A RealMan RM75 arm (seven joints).
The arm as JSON. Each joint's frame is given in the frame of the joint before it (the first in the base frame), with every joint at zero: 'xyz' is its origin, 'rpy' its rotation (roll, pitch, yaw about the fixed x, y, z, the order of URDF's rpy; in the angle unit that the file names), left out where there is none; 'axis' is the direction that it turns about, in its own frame. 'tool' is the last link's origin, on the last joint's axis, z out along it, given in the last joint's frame.
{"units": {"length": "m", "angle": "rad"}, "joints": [
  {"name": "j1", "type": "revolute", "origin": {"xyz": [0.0, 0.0, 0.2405]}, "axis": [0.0, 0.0, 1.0]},
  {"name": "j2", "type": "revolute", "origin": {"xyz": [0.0, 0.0, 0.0], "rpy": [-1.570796, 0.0, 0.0]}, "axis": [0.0, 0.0, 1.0]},
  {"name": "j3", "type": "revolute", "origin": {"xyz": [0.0, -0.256, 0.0], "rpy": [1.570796, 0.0, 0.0]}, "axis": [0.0, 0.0, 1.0]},
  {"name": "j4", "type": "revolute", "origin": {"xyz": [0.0, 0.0, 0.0], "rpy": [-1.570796, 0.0, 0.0]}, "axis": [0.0, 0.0, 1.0]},
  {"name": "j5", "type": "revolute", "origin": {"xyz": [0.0, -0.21, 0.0], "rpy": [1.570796, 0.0, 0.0]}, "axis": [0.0, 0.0, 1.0]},
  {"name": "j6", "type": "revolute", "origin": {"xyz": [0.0, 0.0, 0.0], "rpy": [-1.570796, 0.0, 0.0]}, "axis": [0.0, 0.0, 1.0]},
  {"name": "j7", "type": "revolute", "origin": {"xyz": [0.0, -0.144, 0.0], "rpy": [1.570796, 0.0, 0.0]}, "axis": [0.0, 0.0, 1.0]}
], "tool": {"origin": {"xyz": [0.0, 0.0, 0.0]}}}
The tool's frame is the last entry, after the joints.
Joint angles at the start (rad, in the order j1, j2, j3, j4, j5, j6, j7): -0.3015 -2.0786 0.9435 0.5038 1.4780 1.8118 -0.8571
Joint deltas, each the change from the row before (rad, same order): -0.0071 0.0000 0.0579 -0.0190 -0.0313 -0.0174 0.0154; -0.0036 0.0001 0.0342 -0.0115 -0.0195 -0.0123 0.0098; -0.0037 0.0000 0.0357 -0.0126 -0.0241 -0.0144 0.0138; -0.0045 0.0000 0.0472 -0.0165 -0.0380 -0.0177 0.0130; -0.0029 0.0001 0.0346 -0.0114 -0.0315 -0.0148 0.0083; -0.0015 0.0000 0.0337 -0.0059 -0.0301 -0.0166 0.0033; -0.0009 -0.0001 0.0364 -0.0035 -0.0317 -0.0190 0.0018; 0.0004 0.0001 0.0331 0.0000 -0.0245 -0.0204 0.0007
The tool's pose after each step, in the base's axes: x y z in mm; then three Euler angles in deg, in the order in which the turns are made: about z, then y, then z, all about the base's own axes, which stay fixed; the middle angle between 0 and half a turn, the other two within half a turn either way. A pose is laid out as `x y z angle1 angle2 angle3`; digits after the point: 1 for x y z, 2 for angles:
-259.8 248.6 -12.9 -163.84 126.00 22.74
-258.2 248.3 -17.5 -164.37 126.35 22.18
-256.8 248.2 -22.2 -164.58 126.60 21.85
-254.8 248.3 -27.6 -165.00 126.64 21.60
-253.6 248.6 -31.2 -165.17 126.60 21.71
-252.5 249.3 -34.4 -165.32 126.68 21.94
-251.4 250.1 -37.7 -165.46 126.86 22.21
-250.8 250.7 -41.0 -165.53 127.33 22.51

